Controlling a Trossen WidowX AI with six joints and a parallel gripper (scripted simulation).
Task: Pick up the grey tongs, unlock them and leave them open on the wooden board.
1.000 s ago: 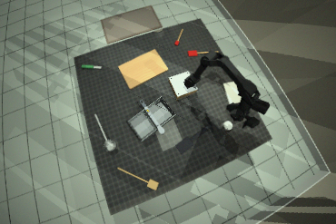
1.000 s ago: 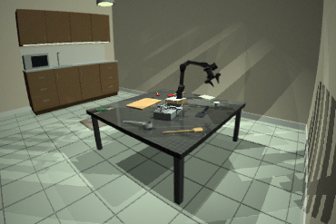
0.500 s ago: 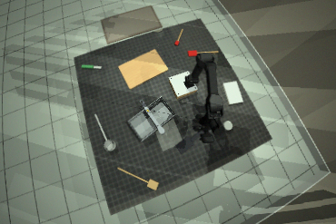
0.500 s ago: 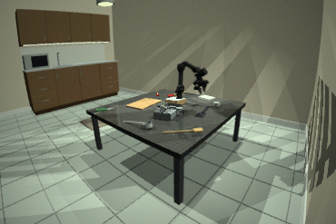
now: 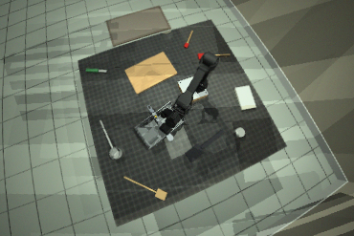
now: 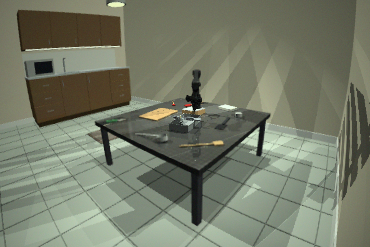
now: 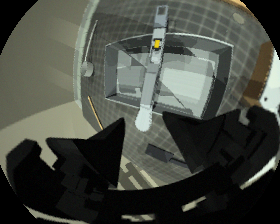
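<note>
The yellow lock piece lies 11 cm to the right of my gripper tip, 6 cm below it and 4 cm ahead of it. From my gripper tip the other things lie so: black spatula (20 cm to the left, 18 cm behind, 13 cm below); wooden board (49 cm to the right, 12 cm below, 6 cm behind); roasting tin (10 cm below, 6 cm to the right, 4 cm ahead).
</note>
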